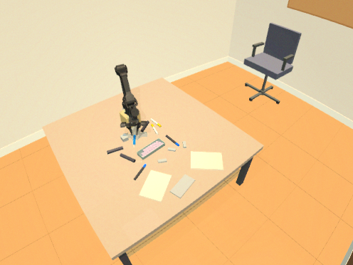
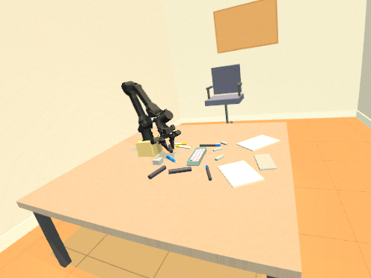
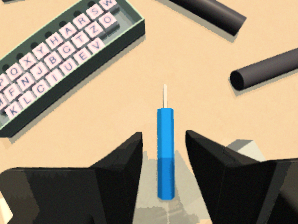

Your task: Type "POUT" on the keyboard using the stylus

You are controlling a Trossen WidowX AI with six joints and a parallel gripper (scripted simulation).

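Now: gripper tip 6 cm above the blue stylus, 2 cm to the left of it and 1 cm short of it. The rest, counted from my gripper tip: grey pad: 51 cm ahead, 6 cm to the right, 6 cm below; then grey block: 8 cm behind, 5 cm below, 4 cm to the right.
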